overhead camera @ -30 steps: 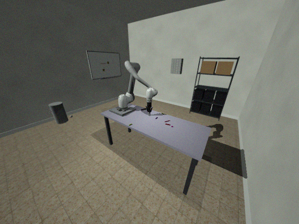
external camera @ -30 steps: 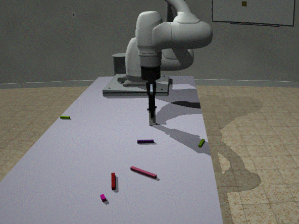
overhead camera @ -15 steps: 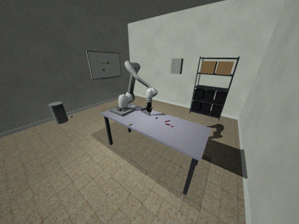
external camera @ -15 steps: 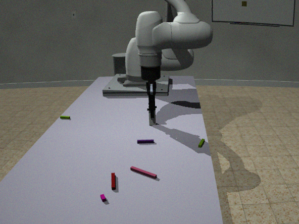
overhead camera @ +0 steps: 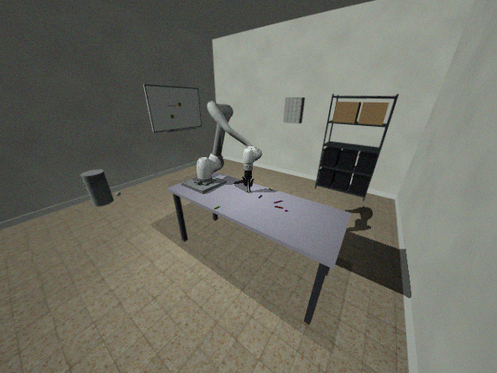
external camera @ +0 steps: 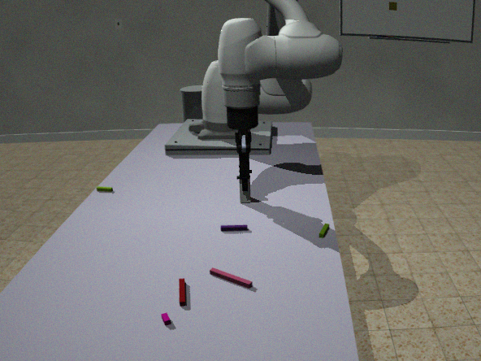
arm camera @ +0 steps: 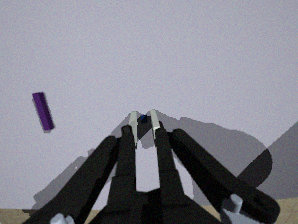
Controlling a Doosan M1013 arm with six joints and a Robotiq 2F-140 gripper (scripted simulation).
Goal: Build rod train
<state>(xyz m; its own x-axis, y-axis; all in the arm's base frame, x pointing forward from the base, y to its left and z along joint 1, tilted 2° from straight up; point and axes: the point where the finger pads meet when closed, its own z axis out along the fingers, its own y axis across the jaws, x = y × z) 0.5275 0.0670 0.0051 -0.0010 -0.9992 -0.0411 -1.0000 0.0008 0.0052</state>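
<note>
Now: the blue rod 3 cm below my hand. Also, from my hand: red rod 39 cm ahead, 12 cm to the right, 3 cm below; purple rod 16 cm ahead, 3 cm to the right, 3 cm below; pink rod 35 cm ahead, 4 cm to the right, 3 cm below.
</note>
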